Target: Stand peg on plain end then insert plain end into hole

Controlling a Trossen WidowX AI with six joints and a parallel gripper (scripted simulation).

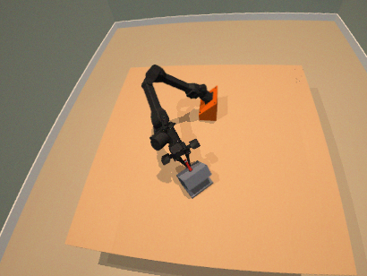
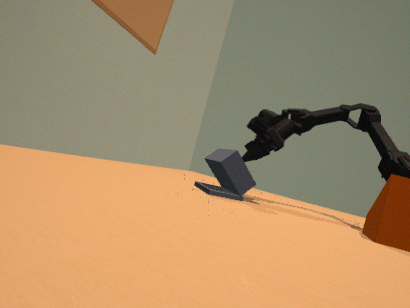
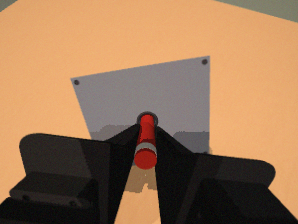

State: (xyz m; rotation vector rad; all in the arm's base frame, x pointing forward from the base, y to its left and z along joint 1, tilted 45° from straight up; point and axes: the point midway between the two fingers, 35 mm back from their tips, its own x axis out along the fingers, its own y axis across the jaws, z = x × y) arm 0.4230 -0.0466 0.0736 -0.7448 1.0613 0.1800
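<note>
The grey sloped panel is 20 mm ahead of my gripper tip, 20 mm to the left of it and 40 mm below it. Round my gripper tip: flat grey foot (40 mm ahead, 30 mm to the left, 100 mm below); red peg (10 mm behind, 10 mm to the right, 10 mm above).
</note>
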